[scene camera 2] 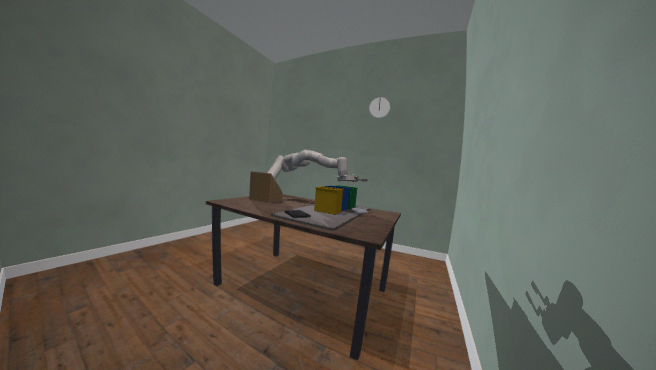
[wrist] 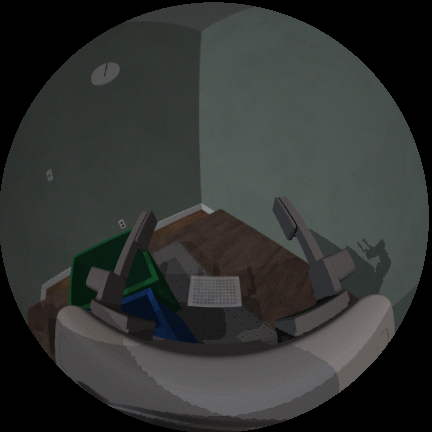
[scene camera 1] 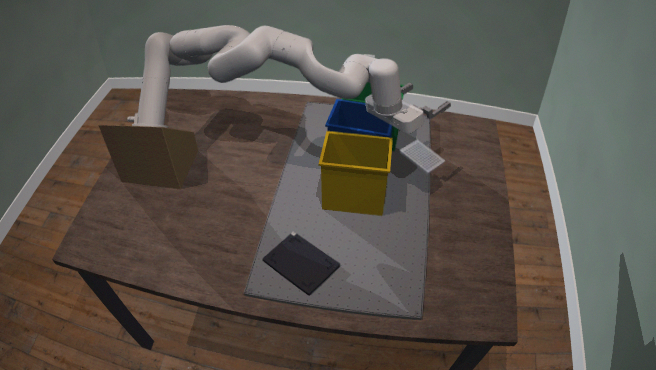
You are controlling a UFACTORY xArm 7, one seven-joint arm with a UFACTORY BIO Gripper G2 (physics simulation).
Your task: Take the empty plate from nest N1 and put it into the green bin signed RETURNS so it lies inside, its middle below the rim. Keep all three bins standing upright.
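The white gridded plate lies beside the bins, over the mat's right edge in scene camera 1. No nest label is readable. The green bin stands upright behind the blue bin, largely hidden by the arm in scene camera 1; its sign does not show. The yellow bin stands upright in front. My gripper is open and empty, above bin height, its fingers pointing roughly horizontally, away from the arm's base.
A black rectangular nest or tray lies near the front of the grey perforated mat. A brown block stands by the arm's base on the wooden table. Walls rise behind and to the right.
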